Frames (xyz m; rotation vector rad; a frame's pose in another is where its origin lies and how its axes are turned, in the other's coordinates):
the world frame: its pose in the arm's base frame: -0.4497 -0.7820 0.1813 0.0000 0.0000 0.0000
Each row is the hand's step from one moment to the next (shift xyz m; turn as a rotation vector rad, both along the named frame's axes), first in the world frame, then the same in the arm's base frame.
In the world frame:
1: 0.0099 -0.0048 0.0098 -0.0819 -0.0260 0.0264
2: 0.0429 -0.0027 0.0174 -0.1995 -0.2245 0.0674
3: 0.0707 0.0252 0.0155 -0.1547 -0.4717 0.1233
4: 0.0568 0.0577 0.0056 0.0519 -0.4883 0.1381
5: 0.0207 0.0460 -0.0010 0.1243 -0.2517 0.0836
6: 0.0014 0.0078 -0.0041 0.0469 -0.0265 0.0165
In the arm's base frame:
1: 0.0099 -0.0048 0.0098 -0.0819 -0.0260 0.0264
2: 0.0429 -0.0027 0.0174 -0.1995 -0.2245 0.0674
3: 0.0707 0.0252 0.0155 -0.1547 -0.4717 0.1233
4: 0.0568 0.0577 0.0056 0.0519 -0.4883 0.1381
5: 0.0207 0.0460 -0.0010 0.1243 -0.2517 0.0836
6: 0.0014 0.0078 -0.0041 0.0469 -0.0265 0.0165

